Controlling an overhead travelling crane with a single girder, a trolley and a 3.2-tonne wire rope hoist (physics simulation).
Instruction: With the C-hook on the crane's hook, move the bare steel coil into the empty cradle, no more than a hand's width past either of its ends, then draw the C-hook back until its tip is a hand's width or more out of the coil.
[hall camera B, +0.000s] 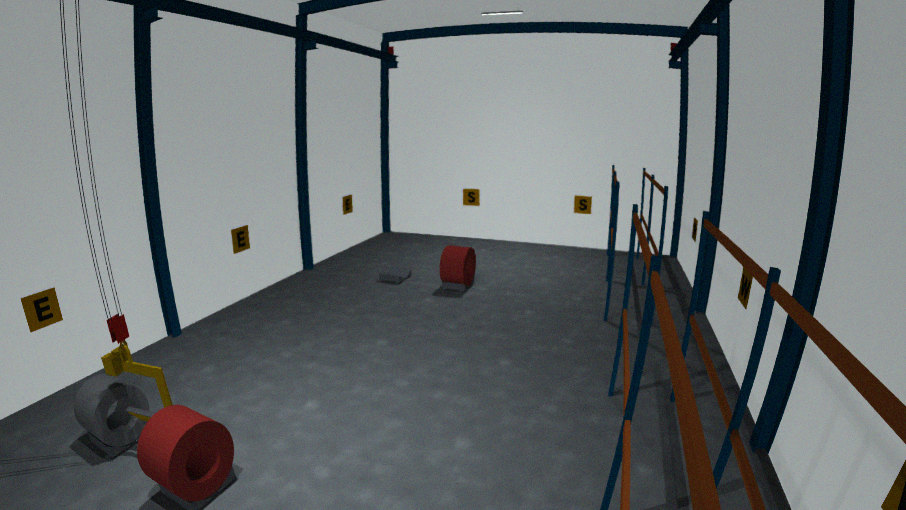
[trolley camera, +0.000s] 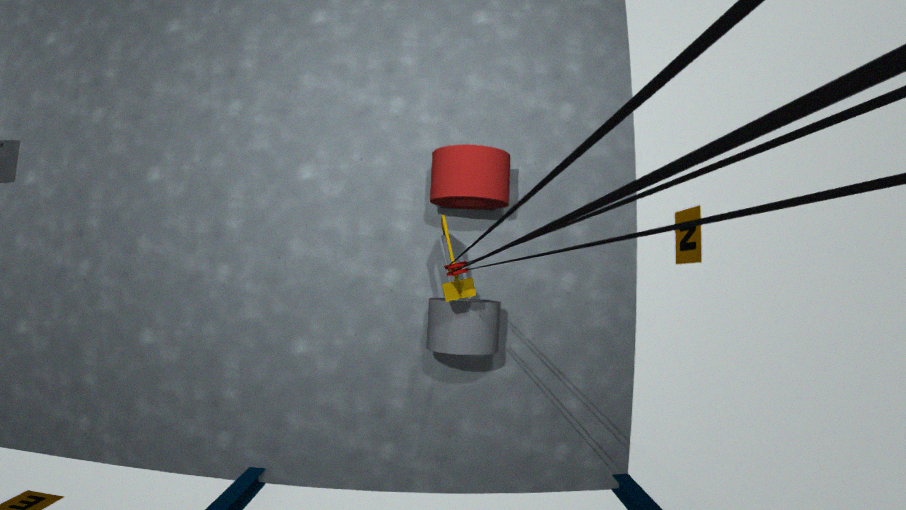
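Note:
The bare grey steel coil (hall camera B: 111, 387) (trolley camera: 464, 329) rests upright in its cradle (hall camera B: 100, 451) near the east wall. The yellow C-hook (hall camera B: 147, 368) (trolley camera: 448, 243) hangs from the red hook block (hall camera B: 117, 328) (trolley camera: 456, 267), between the grey coil and a red coil. It is turned slightly off the coil's axis. Its lower arm points at the grey coil's bore and bears no coil; how far the tip reaches is unclear. In the trolley view the counterweight (trolley camera: 459, 289) overlaps the coil's near edge. The empty cradle (hall camera B: 394, 275) (trolley camera: 8, 161) stands far to the south.
The near red coil (hall camera B: 185, 451) (trolley camera: 469, 177) stands close behind the C-hook's back. Another red coil (hall camera B: 457, 266) sits in a cradle beside the empty one. Blue and orange racks (hall camera B: 653, 329) stand along the west side. The north wall (trolley camera: 760, 348) is near the grey coil.

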